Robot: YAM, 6 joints.
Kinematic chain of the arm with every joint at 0, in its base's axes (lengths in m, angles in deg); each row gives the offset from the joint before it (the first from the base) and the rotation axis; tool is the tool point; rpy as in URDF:
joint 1: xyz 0 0 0.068 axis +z
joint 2: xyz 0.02 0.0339 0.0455 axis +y
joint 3: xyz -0.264 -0.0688 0 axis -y
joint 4: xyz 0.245 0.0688 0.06 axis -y
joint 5: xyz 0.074 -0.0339 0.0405 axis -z
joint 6: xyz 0.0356 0 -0.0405 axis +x
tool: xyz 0 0 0 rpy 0 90 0
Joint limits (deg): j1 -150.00..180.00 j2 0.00..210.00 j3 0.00..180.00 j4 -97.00..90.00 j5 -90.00..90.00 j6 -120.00..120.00
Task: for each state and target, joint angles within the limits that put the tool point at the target. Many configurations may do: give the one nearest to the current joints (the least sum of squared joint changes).
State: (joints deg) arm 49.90 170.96 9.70 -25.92 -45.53 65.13
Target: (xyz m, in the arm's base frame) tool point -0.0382 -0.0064 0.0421
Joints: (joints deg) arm 50.28 168.71 8.40 -28.95 -45.27 65.13
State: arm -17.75 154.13 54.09 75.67 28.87 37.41
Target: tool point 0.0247 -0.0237 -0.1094
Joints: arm -16.73 181.52 14.56 61.48 25.97 37.41
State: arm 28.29 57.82 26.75 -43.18 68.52 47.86
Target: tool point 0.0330 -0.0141 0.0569
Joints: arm 22.46 81.52 0.00 -39.88 46.07 47.86
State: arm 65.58 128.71 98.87 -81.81 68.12 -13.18
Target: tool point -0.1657 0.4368 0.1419
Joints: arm 114.78 140.81 115.52 -68.44 66.52 -13.18
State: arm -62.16 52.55 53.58 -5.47 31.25 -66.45
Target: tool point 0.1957 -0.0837 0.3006
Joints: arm -19.12 52.90 42.19 -9.59 24.89 -66.45
